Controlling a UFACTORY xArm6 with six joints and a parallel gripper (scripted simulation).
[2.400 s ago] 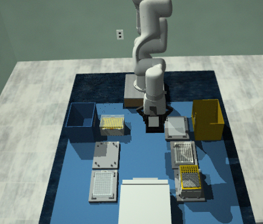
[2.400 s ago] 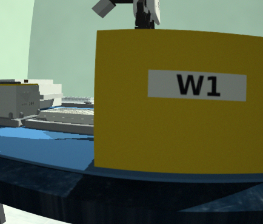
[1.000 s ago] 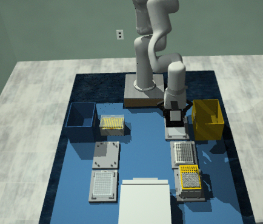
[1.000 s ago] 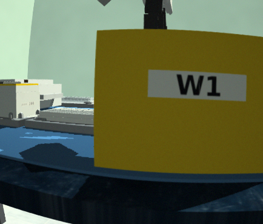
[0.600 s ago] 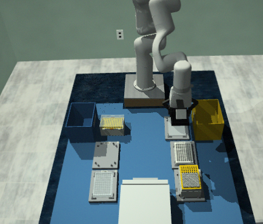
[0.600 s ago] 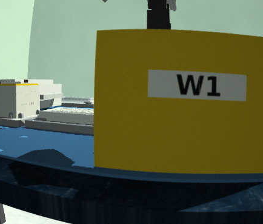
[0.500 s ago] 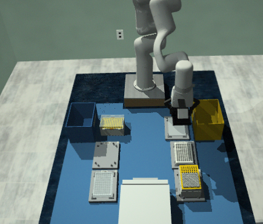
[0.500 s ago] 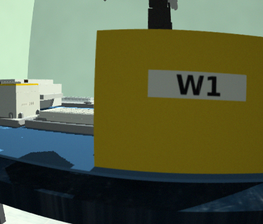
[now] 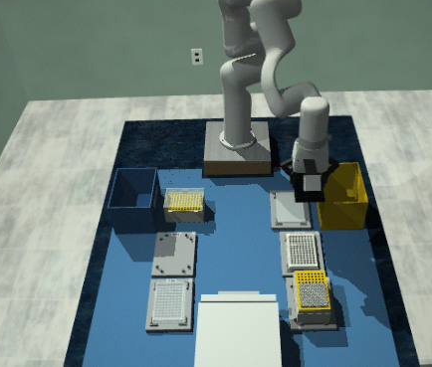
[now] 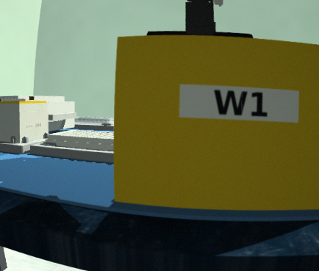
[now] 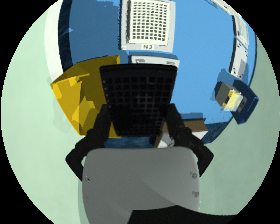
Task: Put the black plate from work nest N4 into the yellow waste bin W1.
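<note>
Now: the yellow waste bin W1 5 cm behind my hand, 10 cm to the left of it and 12 cm below it. Round my hand: yellow rack 31 cm ahead, 2 cm to the left, 11 cm below; black plate 1 cm below; white plate 15 cm ahead, 1 cm to the right, 14 cm below.
</note>
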